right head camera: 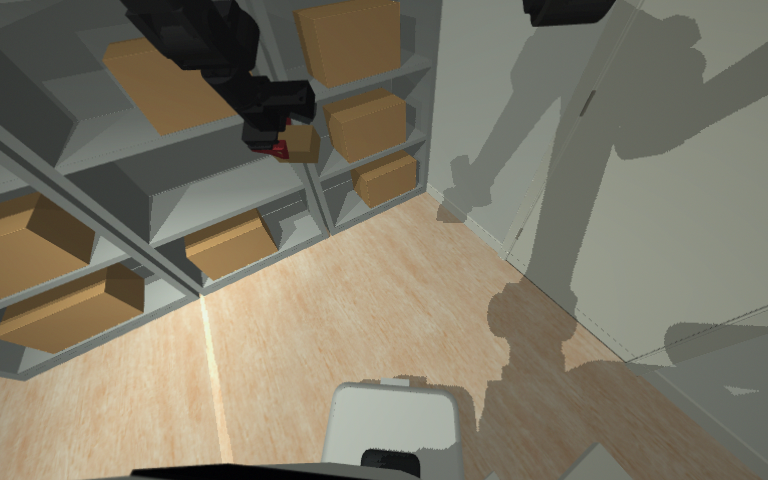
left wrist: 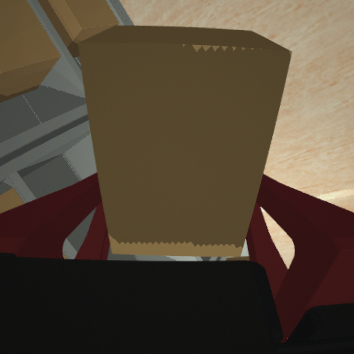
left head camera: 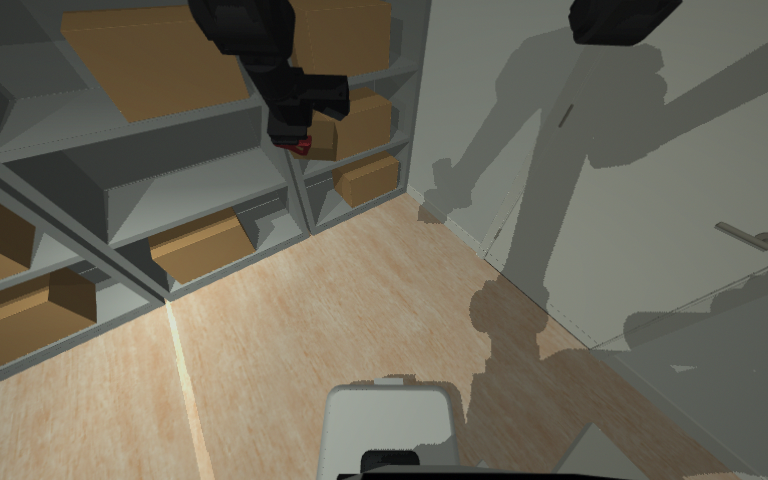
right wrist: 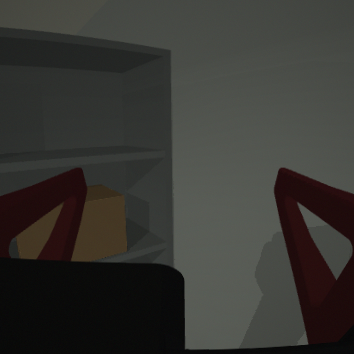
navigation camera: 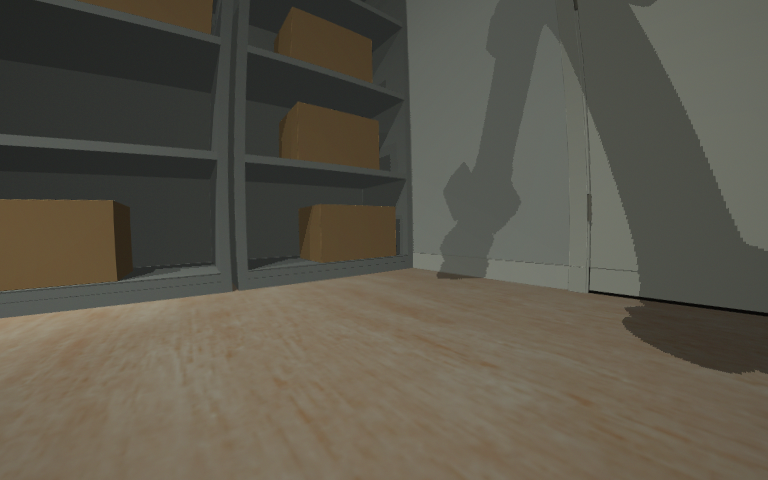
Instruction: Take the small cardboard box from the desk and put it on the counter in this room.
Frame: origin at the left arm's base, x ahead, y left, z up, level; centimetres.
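Where they show: left gripper, fingertip midpoint: (right head camera: 287,145) (left wrist: 178,176) (left head camera: 304,140); right gripper, fingertip midpoint: (right wrist: 179,178).
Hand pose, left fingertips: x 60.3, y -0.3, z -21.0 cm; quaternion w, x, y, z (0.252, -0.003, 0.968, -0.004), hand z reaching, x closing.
After its pixels a point has its place.
The small cardboard box (left head camera: 323,140) @(x 57.7, y -4.9, z -19.3 cm) (right head camera: 301,142) @(x 58.0, y -4.8, z -19.2 cm) (left wrist: 185,140) @(x 58.7, y -3.7, z -18.7 cm) is brown and is held in the air by my left gripper (left wrist: 178,176) @(x 60.3, y -0.3, z -21.0 cm), which is shut on it, with a red finger at each side. In the head views the box hangs in front of the shelves. My right gripper (right wrist: 179,178) @(x 74.7, y -45.0, z 12.4 cm) is open, with its two red fingers wide apart and no object between them. In the head views part of the right arm shows at the top edge, and its fingers are out of view. The desk and the counter do not show in these views.
Grey shelf units (left head camera: 308,217) @(x 135.5, y 32.3, z -121.4 cm) (right head camera: 327,217) @(x 135.9, y 31.8, z -121.1 cm) (navigation camera: 226,169) with several larger cardboard boxes (left head camera: 370,183) @(x 168.7, y -9.7, z -116.4 cm) (right head camera: 390,181) @(x 170.1, y -11.6, z -115.5 cm) (navigation camera: 353,232) @(x 168.5, y -9.4, z -119.8 cm) stand ahead and to the left. A pale wall meets them at a corner. A door (left head camera: 651,226) @(x 77.6, y -121.8, z -61.9 cm) (right head camera: 679,226) @(x 79.1, y -120.6, z -64.6 cm) with a handle is at the right.
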